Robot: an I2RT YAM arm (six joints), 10 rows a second.
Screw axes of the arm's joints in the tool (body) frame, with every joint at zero. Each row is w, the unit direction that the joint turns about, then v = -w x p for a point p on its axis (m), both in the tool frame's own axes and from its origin. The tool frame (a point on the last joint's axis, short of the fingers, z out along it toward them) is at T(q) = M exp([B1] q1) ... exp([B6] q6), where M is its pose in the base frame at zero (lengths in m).
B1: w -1 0 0 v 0 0.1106 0
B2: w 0 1 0 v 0.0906 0 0.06
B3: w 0 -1 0 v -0.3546 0 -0.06
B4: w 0 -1 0 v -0.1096 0 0
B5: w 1 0 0 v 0 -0.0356 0
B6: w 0 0 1 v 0 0 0
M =
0 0 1 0.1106
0 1 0 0
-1 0 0 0.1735
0 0 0 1
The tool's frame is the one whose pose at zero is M.
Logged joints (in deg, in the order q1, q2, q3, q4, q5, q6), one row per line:
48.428 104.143 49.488 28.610 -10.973 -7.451
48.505 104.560 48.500 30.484 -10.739 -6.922
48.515 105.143 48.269 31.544 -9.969 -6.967
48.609 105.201 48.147 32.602 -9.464 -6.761
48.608 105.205 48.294 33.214 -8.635 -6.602
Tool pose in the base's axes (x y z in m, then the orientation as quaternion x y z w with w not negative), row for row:
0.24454 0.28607 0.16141 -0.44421 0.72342 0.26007 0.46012
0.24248 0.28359 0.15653 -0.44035 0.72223 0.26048 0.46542
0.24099 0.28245 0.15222 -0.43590 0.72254 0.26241 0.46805
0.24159 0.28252 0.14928 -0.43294 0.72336 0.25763 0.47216
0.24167 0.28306 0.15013 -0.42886 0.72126 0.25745 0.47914
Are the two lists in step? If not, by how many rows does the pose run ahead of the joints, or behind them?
The pose runs 1 row behind the joints: the pose in row i belongs to the joints in row i - 1.
